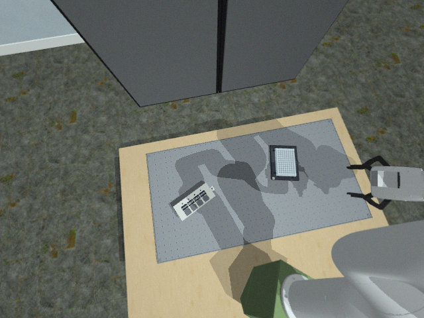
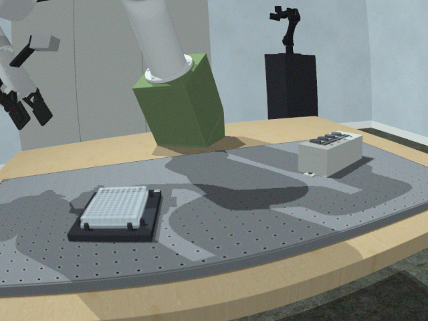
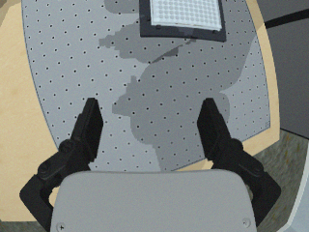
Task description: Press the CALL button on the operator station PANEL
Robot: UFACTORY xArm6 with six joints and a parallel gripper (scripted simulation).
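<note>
My gripper is now 14 cm short of the 96-well plate, 13 cm to the right of it and 13 cm above it.
</note>
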